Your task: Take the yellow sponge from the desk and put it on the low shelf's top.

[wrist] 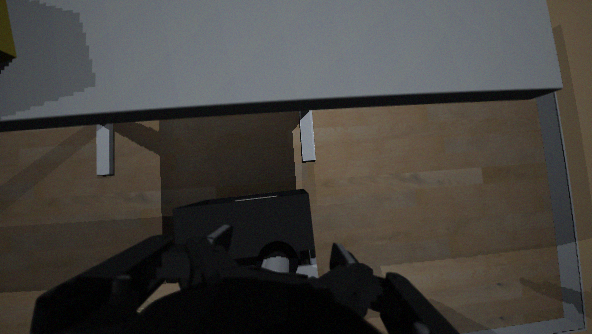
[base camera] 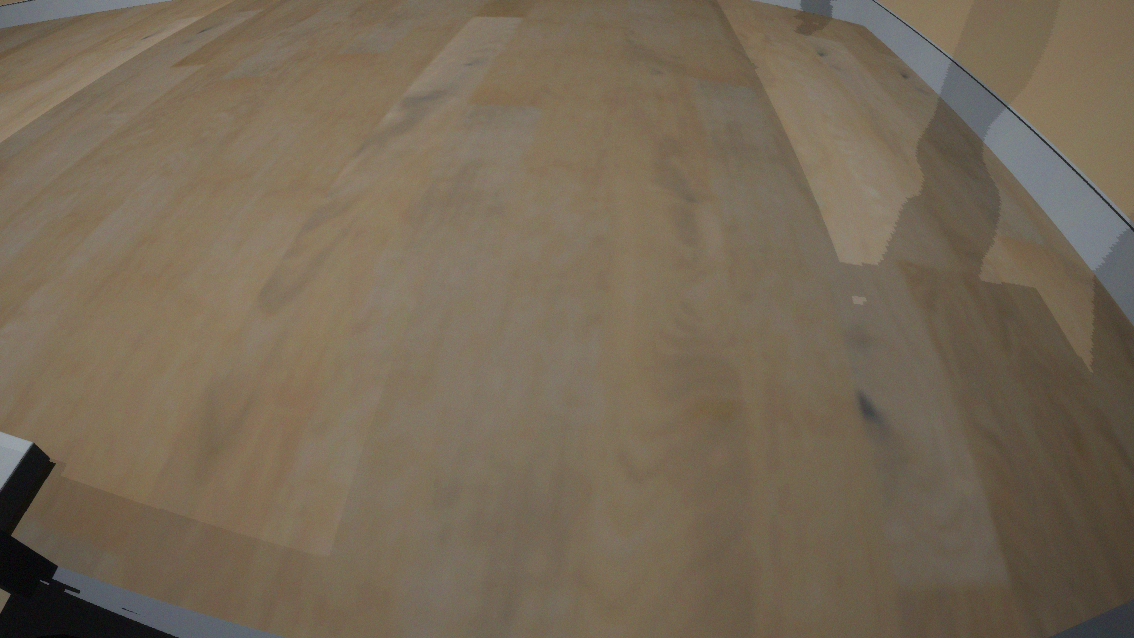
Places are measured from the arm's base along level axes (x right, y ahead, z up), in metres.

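Where they show: gripper, between the fingertips: (wrist: 281, 246); arm's base, origin of its link: (wrist: 277, 263).
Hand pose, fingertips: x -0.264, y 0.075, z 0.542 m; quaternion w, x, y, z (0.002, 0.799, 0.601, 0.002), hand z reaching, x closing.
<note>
Each offset is from my fingertips to the top centre of the thing. "*": to the spot under its first point. Level surfaces: height alone.
A yellow block, which looks like the sponge @(* dx -0.199, dy -0.211, dz +0.016 m) (wrist: 5, 37), is cut off by the left edge of the wrist view, near the top. It sits on the pale grey desk top @(dz +0.011 m) (wrist: 325, 50), which spans the upper part of that view. My gripper (wrist: 281, 246) is open, with its fingers wide apart and nothing between them. It shows beyond the desk's front edge, below and to the right of the sponge in the picture. The low shelf does not show in either view.
Two light desk feet (wrist: 105, 150) (wrist: 308, 137) stick out under the desk's edge. My dark mobile base (wrist: 240, 217) shows below the gripper. In the base view, a white and black bar end @(* dx -0.145, dy +0.147, dz -0.924 m) (base camera: 23, 476) is at the lower left, and a wall with baseboard (base camera: 1022, 146) runs along the right.
</note>
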